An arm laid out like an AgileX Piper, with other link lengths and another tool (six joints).
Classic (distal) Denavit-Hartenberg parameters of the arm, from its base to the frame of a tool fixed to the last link. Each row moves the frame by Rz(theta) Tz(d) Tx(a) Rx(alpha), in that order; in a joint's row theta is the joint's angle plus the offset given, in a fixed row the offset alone. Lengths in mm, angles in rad.
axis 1: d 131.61, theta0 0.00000, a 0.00, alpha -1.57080
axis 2: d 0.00, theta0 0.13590, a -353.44, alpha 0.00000
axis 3: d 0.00, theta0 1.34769, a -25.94, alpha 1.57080
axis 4: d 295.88, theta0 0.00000, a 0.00, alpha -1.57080
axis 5: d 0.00, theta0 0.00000, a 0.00, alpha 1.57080
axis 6: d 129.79, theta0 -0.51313, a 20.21, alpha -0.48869
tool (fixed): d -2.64, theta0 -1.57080, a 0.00, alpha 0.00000
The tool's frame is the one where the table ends.
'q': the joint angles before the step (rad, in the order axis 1, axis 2, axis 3, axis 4, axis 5, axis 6). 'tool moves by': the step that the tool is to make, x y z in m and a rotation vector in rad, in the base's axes. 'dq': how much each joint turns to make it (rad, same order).
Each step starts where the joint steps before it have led.
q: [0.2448 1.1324 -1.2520 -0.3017 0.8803 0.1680]
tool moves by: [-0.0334 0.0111 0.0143 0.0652 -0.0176 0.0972]
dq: [0.0352 -0.0830 0.0002 0.1166 0.0364 -0.0718]
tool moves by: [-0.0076 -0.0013 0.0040 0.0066 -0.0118 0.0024]
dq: [0.0027 -0.0201 -0.0003 0.0029 0.0074 -0.0002]
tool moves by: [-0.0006 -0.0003 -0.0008 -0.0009 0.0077 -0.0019]
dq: [-0.0004 0.0001 0.0002 0.0004 0.0076 0.0006]
